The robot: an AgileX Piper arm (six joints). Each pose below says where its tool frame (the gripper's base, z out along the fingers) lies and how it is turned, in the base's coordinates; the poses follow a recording.
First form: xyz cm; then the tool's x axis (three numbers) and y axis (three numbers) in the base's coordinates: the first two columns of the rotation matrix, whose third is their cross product.
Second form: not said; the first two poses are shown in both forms.
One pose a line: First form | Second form
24.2 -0.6 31.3 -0.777 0.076 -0.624 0.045 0.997 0.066 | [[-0.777 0.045 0.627 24.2], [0.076 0.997 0.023 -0.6], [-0.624 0.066 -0.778 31.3], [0 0 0 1]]
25.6 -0.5 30.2 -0.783 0.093 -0.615 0.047 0.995 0.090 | [[-0.783 0.047 0.620 25.6], [0.093 0.995 0.042 -0.5], [-0.615 0.090 -0.783 30.2], [0 0 0 1]]
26.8 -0.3 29.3 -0.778 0.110 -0.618 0.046 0.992 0.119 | [[-0.778 0.046 0.626 26.8], [0.110 0.992 0.064 -0.3], [-0.618 0.119 -0.777 29.3], [0 0 0 1]]
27.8 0.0 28.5 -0.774 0.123 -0.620 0.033 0.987 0.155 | [[-0.774 0.033 0.631 27.8], [0.123 0.987 0.100 0.0], [-0.620 0.155 -0.768 28.5], [0 0 0 1]]
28.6 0.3 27.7 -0.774 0.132 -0.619 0.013 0.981 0.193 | [[-0.774 0.013 0.633 28.6], [0.132 0.981 0.141 0.3], [-0.619 0.193 -0.761 27.7], [0 0 0 1]]
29.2 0.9 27.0 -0.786 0.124 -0.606 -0.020 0.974 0.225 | [[-0.786 -0.020 0.618 29.2], [0.124 0.974 0.189 0.9], [-0.606 0.225 -0.763 27.0], [0 0 0 1]]
